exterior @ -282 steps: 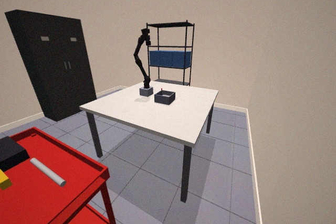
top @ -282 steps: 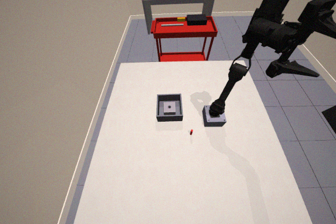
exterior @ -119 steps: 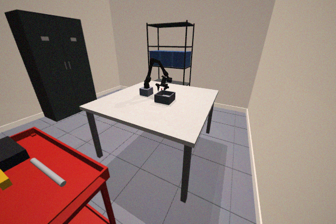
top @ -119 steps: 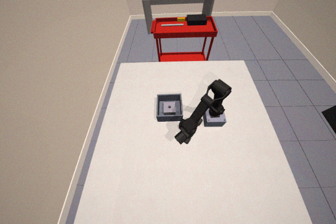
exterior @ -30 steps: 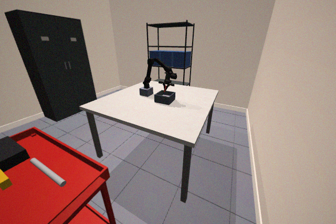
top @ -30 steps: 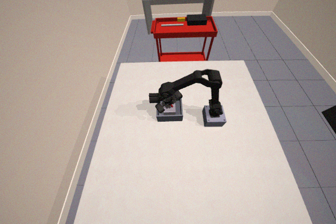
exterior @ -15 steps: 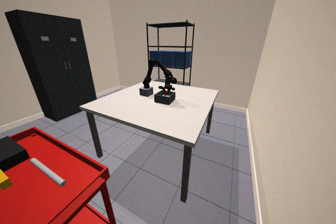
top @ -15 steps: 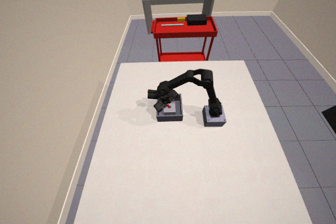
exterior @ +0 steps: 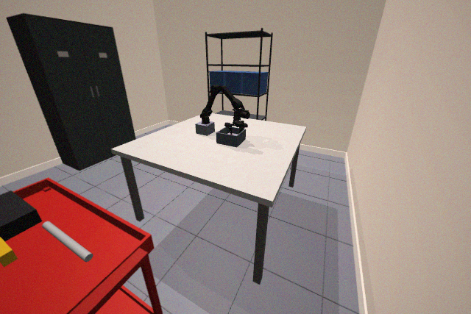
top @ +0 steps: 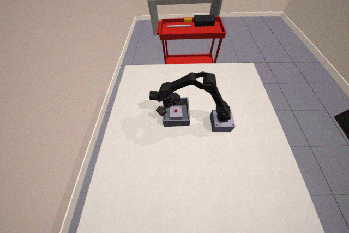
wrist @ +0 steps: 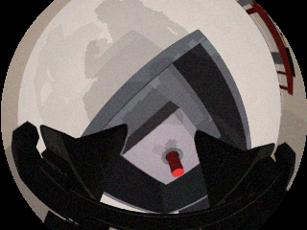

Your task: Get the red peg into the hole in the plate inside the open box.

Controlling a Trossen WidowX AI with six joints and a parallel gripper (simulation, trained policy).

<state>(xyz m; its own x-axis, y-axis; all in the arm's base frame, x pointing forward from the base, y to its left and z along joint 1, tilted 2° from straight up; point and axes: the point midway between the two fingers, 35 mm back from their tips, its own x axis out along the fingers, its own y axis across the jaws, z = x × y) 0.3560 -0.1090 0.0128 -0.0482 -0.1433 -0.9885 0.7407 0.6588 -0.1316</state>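
Now: the red peg 40 mm behind my gripper tip, 20 mm to the left of it and 20 mm below it. Also, from my gripper tip: plate 40 mm behind, 20 mm to the left, 30 mm below; then grey box 40 mm behind, 20 mm to the left, 50 mm below.
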